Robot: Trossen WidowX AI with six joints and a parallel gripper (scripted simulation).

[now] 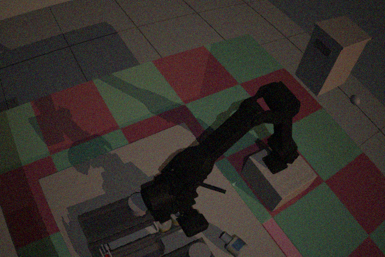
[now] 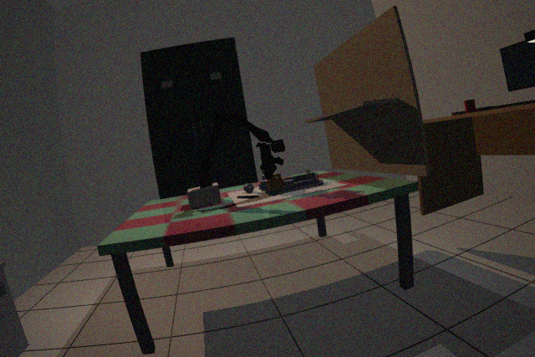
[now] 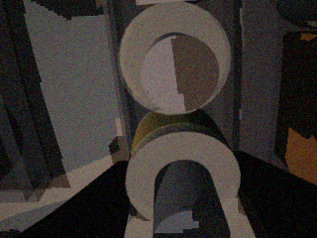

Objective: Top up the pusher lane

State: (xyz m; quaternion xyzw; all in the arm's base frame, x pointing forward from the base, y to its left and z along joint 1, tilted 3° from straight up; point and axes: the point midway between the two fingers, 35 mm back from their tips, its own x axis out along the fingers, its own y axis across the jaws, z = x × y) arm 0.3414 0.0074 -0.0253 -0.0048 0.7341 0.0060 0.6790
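The pale mat is 50 mm ahead of my gripper tip, 10 mm to the left of it and 50 mm below it. The rest, counted from my gripper tip: grey lane fixture: 140 mm ahead, 30 mm to the left, 30 mm below; then black rod: 140 mm behind, 70 mm to the right, 40 mm below; then red-marked part: 230 mm ahead, 40 mm to the left, 20 mm above.
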